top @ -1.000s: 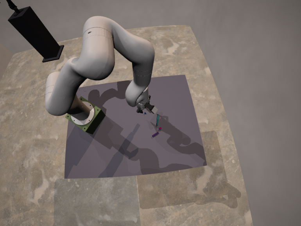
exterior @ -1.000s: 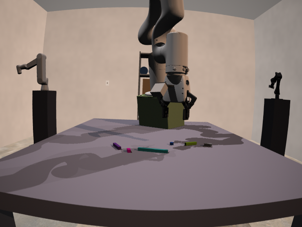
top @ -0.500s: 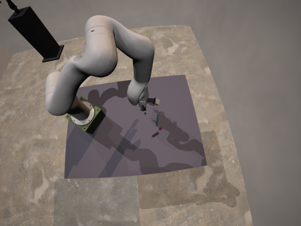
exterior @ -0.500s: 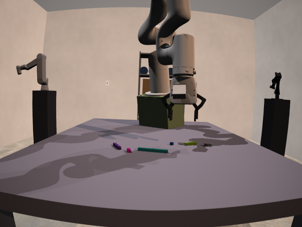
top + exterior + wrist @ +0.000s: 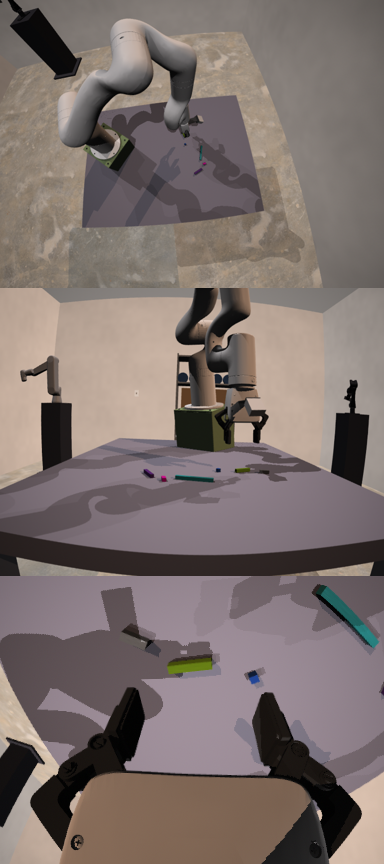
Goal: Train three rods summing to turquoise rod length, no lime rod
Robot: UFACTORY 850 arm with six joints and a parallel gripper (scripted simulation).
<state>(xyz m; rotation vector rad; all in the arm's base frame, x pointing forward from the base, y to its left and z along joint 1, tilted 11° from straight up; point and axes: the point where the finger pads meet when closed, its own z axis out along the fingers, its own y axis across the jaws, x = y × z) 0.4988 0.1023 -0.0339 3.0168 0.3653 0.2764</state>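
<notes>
My hand is 90 mm above the grey rod and 80 mm to the right of it. Round my hand: blue rod: 90 mm below, 70 mm to the right, 10 mm behind; turquoise rod: 140 mm to the right, 90 mm below, 90 mm ahead; lime rod: 90 mm below, 20 mm behind, 10 mm to the left.
</notes>
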